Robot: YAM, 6 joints.
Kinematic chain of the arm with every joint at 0, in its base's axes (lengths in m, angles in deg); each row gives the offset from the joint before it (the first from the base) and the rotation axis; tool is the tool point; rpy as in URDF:
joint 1: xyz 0 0 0.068 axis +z
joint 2: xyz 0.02 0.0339 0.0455 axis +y
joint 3: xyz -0.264 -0.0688 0 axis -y
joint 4: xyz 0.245 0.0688 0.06 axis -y
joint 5: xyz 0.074 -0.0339 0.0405 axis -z
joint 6: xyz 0.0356 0 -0.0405 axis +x
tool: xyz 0 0 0 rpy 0 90 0
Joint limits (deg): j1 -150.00..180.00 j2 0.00..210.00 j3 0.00..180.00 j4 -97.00..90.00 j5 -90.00..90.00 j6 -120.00..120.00
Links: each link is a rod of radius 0.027 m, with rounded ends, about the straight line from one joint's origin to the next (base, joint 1, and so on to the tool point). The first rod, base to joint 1, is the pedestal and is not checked.
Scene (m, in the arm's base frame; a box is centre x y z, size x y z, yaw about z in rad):
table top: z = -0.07
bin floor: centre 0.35 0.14 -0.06 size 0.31 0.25 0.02 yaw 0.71
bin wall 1: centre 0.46 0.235 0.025 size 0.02 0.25 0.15 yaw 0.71
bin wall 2: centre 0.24 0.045 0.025 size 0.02 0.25 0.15 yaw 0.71
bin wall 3: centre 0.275 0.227 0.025 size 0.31 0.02 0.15 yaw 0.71
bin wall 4: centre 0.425 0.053 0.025 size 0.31 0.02 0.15 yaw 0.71
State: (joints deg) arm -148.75 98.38 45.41 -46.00 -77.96 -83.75
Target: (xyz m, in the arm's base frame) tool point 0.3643 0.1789 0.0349
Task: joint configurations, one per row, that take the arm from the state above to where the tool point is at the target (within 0.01 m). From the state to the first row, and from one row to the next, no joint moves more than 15 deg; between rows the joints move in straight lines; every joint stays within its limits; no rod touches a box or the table.
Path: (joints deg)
1: -134.58 99.78 48.39 -44.69 -77.98 -83.75
2: -120.42 101.19 51.37 -43.37 -77.99 -83.75
3: -106.25 102.59 54.35 -42.06 -78.01 -83.75
4: -92.09 104.00 57.33 -40.75 -78.02 -83.75
5: -77.92 105.40 60.31 -39.44 -78.04 -83.75
6: -63.76 106.80 63.29 -38.12 -78.05 -83.75
7: -49.59 108.21 66.27 -36.81 -78.07 -83.75
8: -35.43 109.61 69.25 -35.50 -78.08 -83.75
9: -21.26 111.02 72.23 -34.18 -78.10 -83.75
10: -7.10 112.42 75.21 -32.87 -78.11 -83.75
11: 7.07 113.82 78.19 -31.56 -78.13 -83.75
12: 21.23 115.23 81.17 -30.25 -78.14 -83.75
13: 21.25 126.35 80.52 -28.58 -76.96 -83.75
14: 21.28 137.47 79.87 -26.91 -75.78 -83.75

